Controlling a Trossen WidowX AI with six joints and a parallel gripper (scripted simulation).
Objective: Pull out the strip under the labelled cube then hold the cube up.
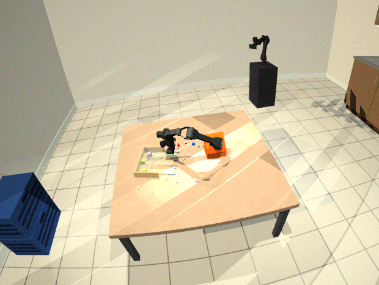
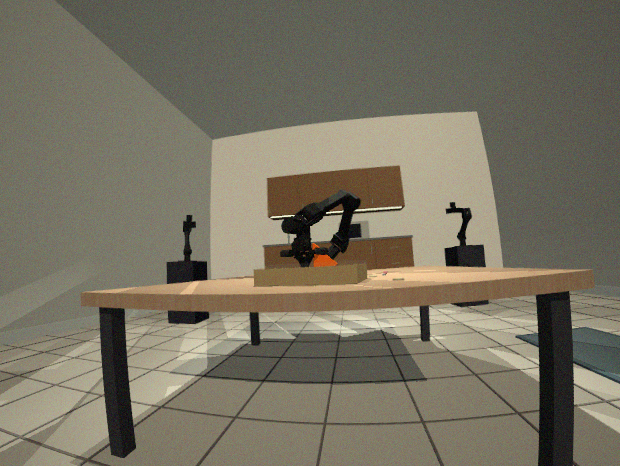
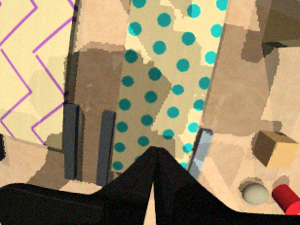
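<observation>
The tan cube lies 1 cm behind my gripper tip, 9 cm to the right of it and 1 cm below it. From my gripper tip the other things lie so: pink bit: 13 cm behind, 35 cm to the left, 2 cm below; then purple zigzag strip: 12 cm ahead, 6 cm to the left, 2 cm below.
</observation>
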